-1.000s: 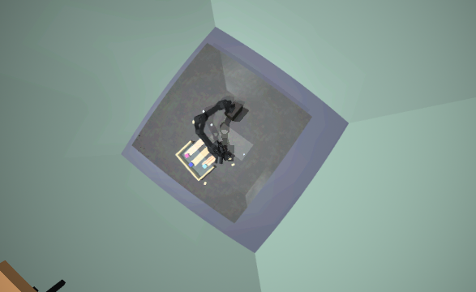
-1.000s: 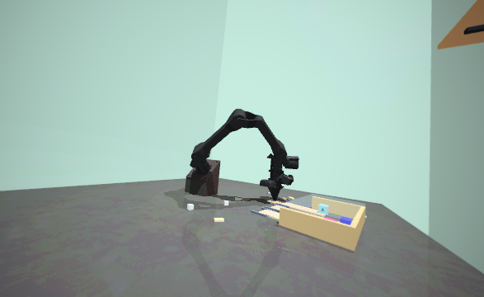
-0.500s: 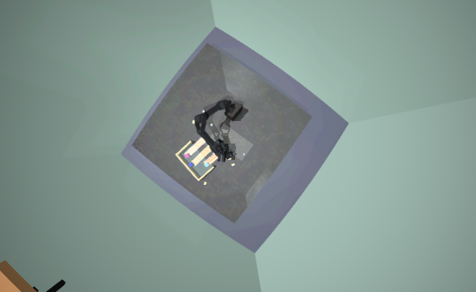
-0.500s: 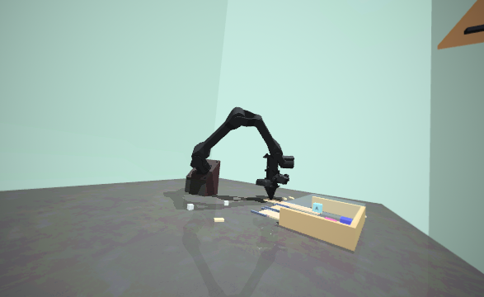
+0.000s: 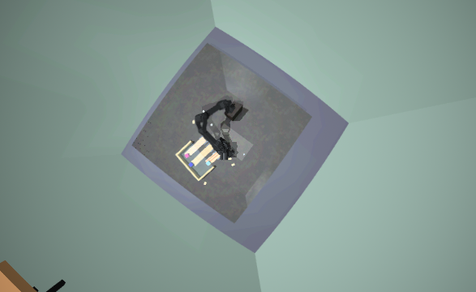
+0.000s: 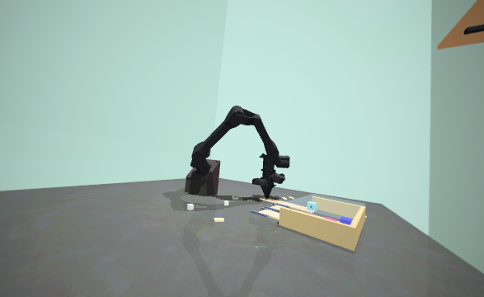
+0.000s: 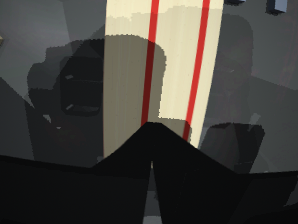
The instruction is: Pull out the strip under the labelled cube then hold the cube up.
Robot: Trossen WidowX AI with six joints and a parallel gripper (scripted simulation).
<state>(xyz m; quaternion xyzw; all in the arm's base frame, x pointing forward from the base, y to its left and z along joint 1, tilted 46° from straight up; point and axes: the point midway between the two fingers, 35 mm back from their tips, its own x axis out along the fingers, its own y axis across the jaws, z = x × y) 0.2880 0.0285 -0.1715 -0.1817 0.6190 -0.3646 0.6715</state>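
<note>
The grid-patterned strip lies 190 mm ahead of my gripper tip and 140 mm to the right of it.
</note>
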